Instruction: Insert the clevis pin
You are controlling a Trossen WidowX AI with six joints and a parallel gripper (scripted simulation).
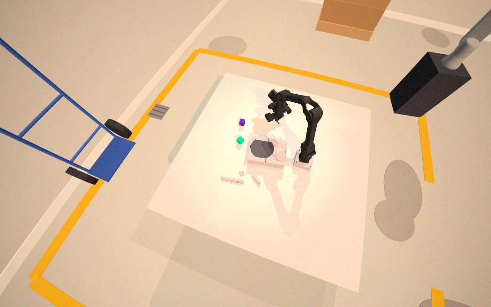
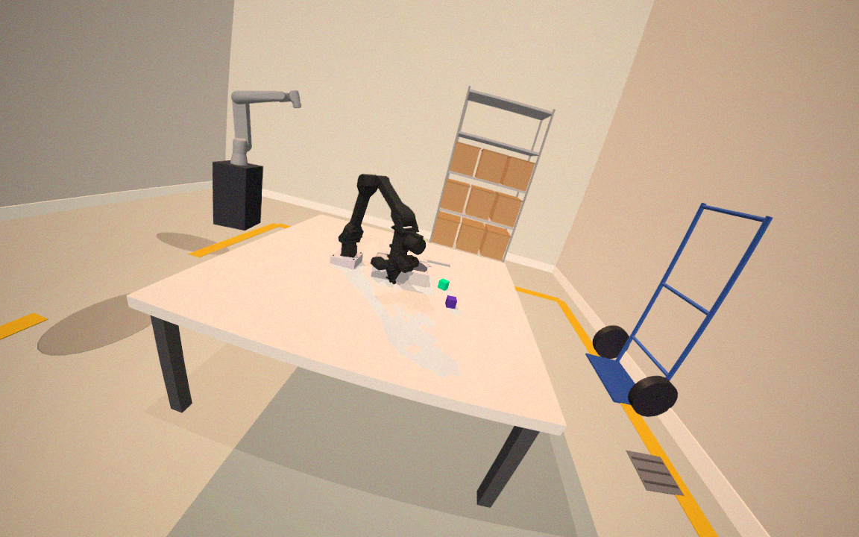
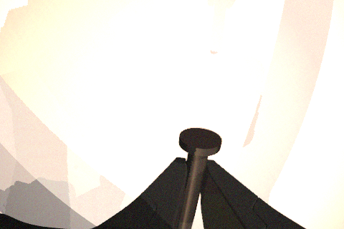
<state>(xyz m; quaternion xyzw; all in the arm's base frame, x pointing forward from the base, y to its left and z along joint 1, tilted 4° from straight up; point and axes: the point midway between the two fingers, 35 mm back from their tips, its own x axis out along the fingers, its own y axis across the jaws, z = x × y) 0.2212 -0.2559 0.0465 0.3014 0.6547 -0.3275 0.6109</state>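
The aluminium disc lies 24 cm to the left of my gripper tip, 7 cm ahead of it and 1 cm below it. From my gripper tip the other things lie so: pale rimmed tray (25 cm to the left, 3 cm ahead, 2 cm below); purple cube (25 cm ahead, 5 cm below, 2 cm to the left); clevis pin (1 cm to the left, 1 cm behind, 1 cm above).
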